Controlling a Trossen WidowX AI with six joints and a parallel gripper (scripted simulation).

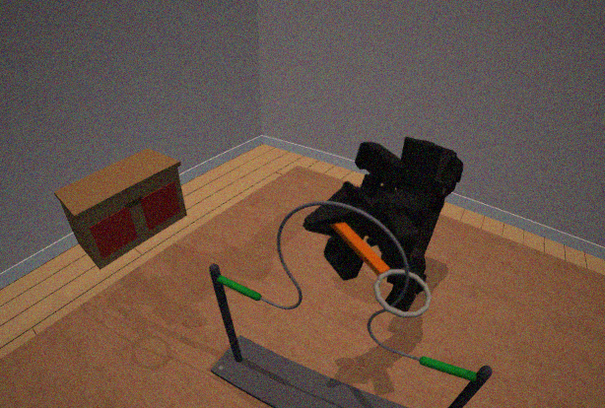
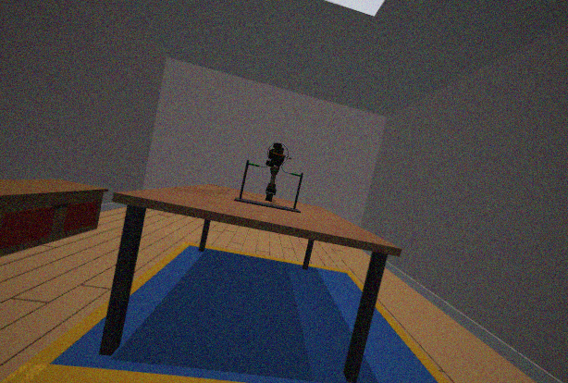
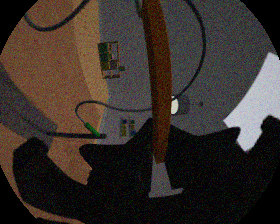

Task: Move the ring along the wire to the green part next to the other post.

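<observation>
Now: gripper tip 90 mm to the right of the ring with orange handle and 20 mm above it.
</observation>
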